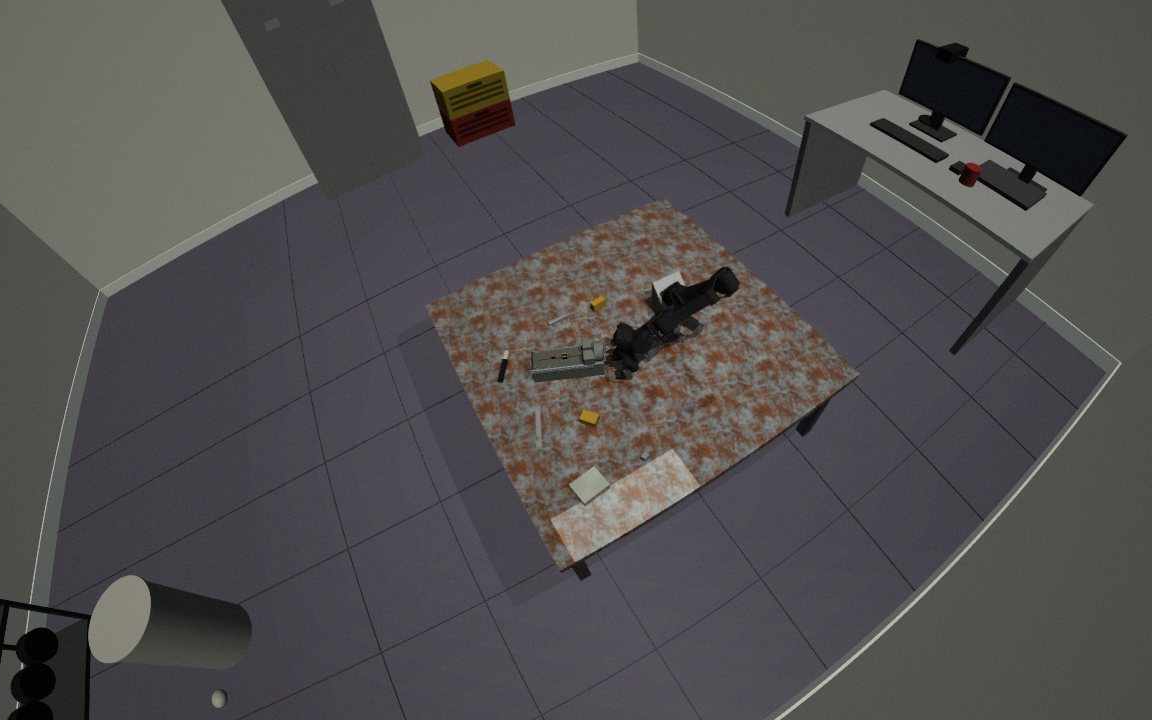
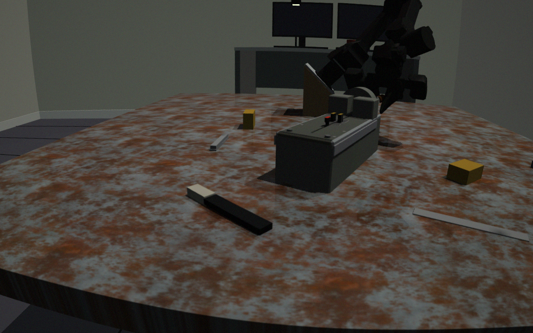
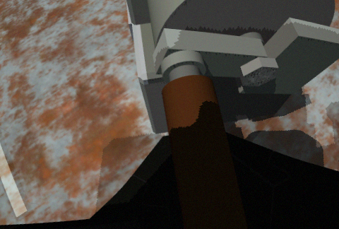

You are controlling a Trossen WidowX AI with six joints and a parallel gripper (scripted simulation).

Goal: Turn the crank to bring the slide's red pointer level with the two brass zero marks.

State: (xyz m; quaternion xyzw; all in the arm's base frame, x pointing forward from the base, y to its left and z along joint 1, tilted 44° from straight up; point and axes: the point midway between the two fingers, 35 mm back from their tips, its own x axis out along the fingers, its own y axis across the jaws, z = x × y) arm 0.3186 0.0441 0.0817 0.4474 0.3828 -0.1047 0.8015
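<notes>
Now: the brown crank handle 1 cm behind my gripper tip, 1 cm to the left of it and 3 cm above it. Also, from my gripper tip: red pointer 16 cm ahead, 13 cm to the right, 1 cm above; small grey bar 2 cm ahead, 33 cm to the right, 7 cm below; grey strip 35 cm ahead, 4 cm to the left, 7 cm below.
</notes>
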